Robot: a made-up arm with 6 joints. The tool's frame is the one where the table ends. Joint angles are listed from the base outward.
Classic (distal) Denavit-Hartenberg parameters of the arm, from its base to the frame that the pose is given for. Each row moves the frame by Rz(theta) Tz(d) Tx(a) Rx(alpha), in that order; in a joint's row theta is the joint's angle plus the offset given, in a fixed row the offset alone. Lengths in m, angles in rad.
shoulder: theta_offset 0  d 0.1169  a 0  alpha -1.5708
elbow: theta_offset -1.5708  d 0  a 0.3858  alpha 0
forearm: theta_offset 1.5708  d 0.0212  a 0  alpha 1.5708
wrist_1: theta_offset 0  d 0.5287  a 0  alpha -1.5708
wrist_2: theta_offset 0  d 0  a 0  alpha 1.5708
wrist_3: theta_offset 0  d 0.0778  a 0  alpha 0
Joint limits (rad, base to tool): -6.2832..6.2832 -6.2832..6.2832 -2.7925..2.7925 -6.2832..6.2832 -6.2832..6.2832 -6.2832..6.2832
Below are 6 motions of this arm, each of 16 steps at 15 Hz.
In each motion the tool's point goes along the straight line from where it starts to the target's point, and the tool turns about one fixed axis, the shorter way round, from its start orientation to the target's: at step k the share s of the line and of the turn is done. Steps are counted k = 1, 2, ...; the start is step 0. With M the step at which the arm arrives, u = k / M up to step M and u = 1 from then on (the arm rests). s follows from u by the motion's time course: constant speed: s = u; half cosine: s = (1 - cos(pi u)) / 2; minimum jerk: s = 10 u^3 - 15 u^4 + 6 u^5.
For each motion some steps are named. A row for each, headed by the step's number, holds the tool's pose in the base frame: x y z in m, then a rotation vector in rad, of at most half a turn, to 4 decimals.
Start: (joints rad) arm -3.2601 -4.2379 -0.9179 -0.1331 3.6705 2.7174
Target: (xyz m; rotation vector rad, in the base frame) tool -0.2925 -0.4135 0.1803 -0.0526 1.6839 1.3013
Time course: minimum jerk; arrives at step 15
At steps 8, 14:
8: -0.4889 -0.2055 0.1775 -0.0732 1.6893 0.5437
14: -0.2937 -0.4122 0.1803 -0.0528 1.6844 1.2966

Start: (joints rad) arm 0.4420 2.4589 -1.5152 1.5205 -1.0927 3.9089
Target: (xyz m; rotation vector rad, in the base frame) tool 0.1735 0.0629 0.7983 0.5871 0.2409 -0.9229
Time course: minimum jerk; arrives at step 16
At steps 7, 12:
7: 0.4681 0.1816 0.4000 0.4412 0.8756 -0.9063
12: 0.2230 0.0828 0.7314 0.5655 0.3481 -0.9244

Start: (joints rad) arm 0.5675 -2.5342 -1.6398 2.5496 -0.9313 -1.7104
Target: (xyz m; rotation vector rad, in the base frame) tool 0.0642 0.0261 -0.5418 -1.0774 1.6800 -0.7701
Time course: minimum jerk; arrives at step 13
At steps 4, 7, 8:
4: 0.1894 0.1048 -0.5397 0.3494 2.4993 -0.3711
7: 0.1290 0.0669 -0.5407 -0.3897 2.1903 -0.6013
8: 0.1083 0.0538 -0.5411 -0.6228 2.0451 -0.6642

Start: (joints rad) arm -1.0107 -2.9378 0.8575 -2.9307 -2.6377 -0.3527
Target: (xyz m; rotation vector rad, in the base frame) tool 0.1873 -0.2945 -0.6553 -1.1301 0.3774 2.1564
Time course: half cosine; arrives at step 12
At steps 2, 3, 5, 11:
2: -0.2114 0.3884 -0.4670 0.5348 -0.0143 1.6384
3: -0.1774 0.3302 -0.4830 0.4072 0.0178 1.7113
5: -0.0816 0.1662 -0.5283 0.0320 0.1099 1.8910
11: 0.1800 -0.2820 -0.6519 -1.0968 0.3701 2.1546

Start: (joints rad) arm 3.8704 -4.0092 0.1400 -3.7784 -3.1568 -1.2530
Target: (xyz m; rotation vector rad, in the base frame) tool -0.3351 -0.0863 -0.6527 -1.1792 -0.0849 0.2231
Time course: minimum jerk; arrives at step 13
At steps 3, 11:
3: -0.4213 -0.3850 -0.4842 -0.5042 0.5140 0.1151
11: -0.3378 -0.0956 -0.6475 -1.1591 -0.0651 0.2200

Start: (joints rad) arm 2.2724 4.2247 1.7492 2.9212 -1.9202 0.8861
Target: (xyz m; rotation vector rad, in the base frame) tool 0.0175 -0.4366 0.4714 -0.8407 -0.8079 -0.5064
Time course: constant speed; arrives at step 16
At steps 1, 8, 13, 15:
1: 0.2549 -0.3353 0.4383 -1.3423 -0.8534 -0.1227
8: 0.1441 -0.3826 0.4537 -1.1118 -0.8383 -0.3081
13: 0.0650 -0.4163 0.4648 -0.9432 -0.8209 -0.4337
15: 0.0333 -0.4298 0.4692 -0.8750 -0.8124 -0.4824

